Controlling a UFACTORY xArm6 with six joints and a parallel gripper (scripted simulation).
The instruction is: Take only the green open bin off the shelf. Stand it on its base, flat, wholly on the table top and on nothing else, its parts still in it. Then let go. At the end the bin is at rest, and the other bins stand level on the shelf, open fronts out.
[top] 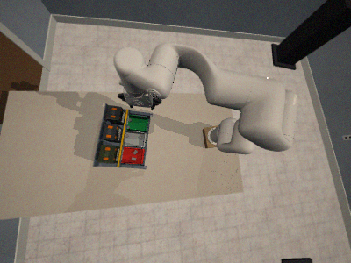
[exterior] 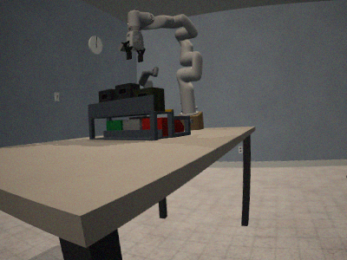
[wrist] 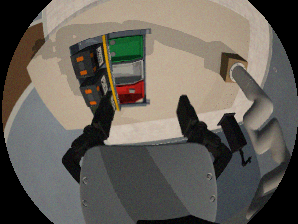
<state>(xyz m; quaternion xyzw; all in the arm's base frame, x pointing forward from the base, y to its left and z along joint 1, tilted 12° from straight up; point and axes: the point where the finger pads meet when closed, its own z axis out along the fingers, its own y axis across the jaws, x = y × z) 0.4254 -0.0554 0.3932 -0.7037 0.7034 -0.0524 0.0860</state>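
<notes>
My hand is 8 cm short of the green open bin and 36 cm above it. The rest, counted from my hand: yellow strip: 13 cm ahead, 11 cm to the left, 30 cm below; then red bin: 8 cm ahead, 22 cm to the left, 36 cm below; then grey bin: 8 cm ahead, 11 cm to the left, 36 cm below.
</notes>
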